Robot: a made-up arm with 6 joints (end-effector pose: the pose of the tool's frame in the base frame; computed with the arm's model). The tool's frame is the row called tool.
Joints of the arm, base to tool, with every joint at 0 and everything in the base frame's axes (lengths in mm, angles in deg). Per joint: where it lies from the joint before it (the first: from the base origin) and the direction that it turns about. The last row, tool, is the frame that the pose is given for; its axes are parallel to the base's.
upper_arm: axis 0 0 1 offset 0 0 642.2
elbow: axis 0 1 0 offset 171.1 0 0
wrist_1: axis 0 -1 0 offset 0 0 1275.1
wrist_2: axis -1 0 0 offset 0 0 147.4
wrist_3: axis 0 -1 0 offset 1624.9 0 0
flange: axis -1 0 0 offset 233.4 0 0
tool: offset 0 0 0
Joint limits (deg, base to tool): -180..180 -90..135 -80.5..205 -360..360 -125..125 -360..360
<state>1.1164 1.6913 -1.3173 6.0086 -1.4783 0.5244</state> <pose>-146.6 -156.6 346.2 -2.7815 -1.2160 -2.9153</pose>
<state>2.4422 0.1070 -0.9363 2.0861 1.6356 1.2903</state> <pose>-1007.3 582.5 535.5 -1.7529 0.1928 -1.7853</pose>
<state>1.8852 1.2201 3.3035 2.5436 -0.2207 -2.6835</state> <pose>-63.8 289.2 2601.8 3.1236 -0.8658 -1.0650</pose>
Working (the frame after each row of the table, in the pose's form):
after upper_arm: 0.0 0.0 642.2 0.0000 0.0000 1.8852
after elbow: -52.9 162.7 642.2 0.0000 1.2201 1.8852
after wrist_1: -423.2 1301.5 1080.3 3.1416 -1.0582 -1.2564
after wrist_2: -383.5 1179.3 1008.0 0.5980 -1.0582 -1.2564
after wrist_3: -137.1 421.5 2424.0 0.4401 -0.8658 -1.0650
after flange: -63.8 289.2 2601.8 3.1236 -0.8658 -1.0650

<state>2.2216 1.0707 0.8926 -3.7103 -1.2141 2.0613</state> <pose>-1740.9 2480.6 1277.8 1.9411 -0.7969 1.4148</pose>
Working (the frame after each row of the table, in the pose's form):
after upper_arm: 0.0 0.0 642.2 0.0000 0.0000 2.2216
after elbow: -103.7 136.1 642.2 0.0000 1.0707 2.2216
after wrist_1: -781.5 1026.4 1253.6 0.0000 0.1781 2.2216
after wrist_2: -797.4 1047.1 1398.7 -2.5729 0.1781 2.2216
after wrist_3: -1766.2 2319.5 1110.8 -2.2808 -0.7969 1.4148
after flange: -1740.9 2480.6 1277.8 1.9411 -0.7969 1.4148

